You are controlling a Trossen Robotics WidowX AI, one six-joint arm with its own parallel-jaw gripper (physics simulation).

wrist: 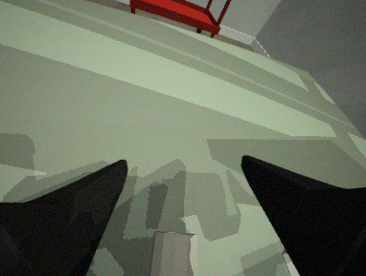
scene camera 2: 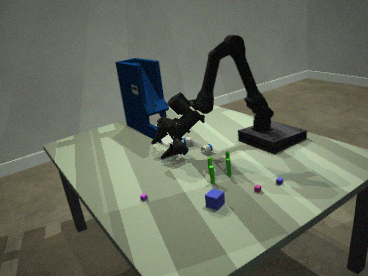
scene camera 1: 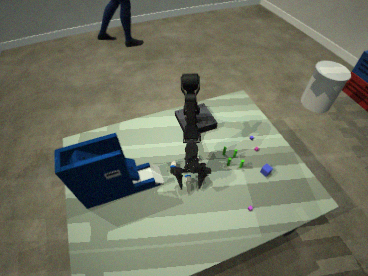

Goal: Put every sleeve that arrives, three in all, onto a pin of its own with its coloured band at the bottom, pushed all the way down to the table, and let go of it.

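My gripper (scene camera 1: 191, 188) (scene camera 2: 158, 150) (wrist: 185, 163) is open and low over the table, empty between its fingers. A pale sleeve (scene camera 1: 189, 184) (wrist: 173, 257) lies on its side by the open fingers; its blue band is on the side toward the arm's base, and the wrist view shows its plain end. A second white sleeve with a blue band (scene camera 1: 173, 164) (scene camera 2: 188, 142) lies between the chute and the arm. A third sleeve (scene camera 2: 206, 149) lies behind the pins in scene view 2. Several green pins (scene camera 1: 229, 161) (scene camera 2: 212, 175) stand upright with no sleeve on them.
The blue chute housing (scene camera 1: 107, 187) (scene camera 2: 137, 105) stands on the table beside the gripper. A blue cube (scene camera 1: 266, 170) (scene camera 2: 215, 198) and small cubes, one magenta (scene camera 1: 250, 208) (scene camera 2: 143, 197), one pink (scene camera 1: 256, 149) (scene camera 2: 257, 188), one blue (scene camera 1: 251, 137) (scene camera 2: 279, 181), lie around the pins.
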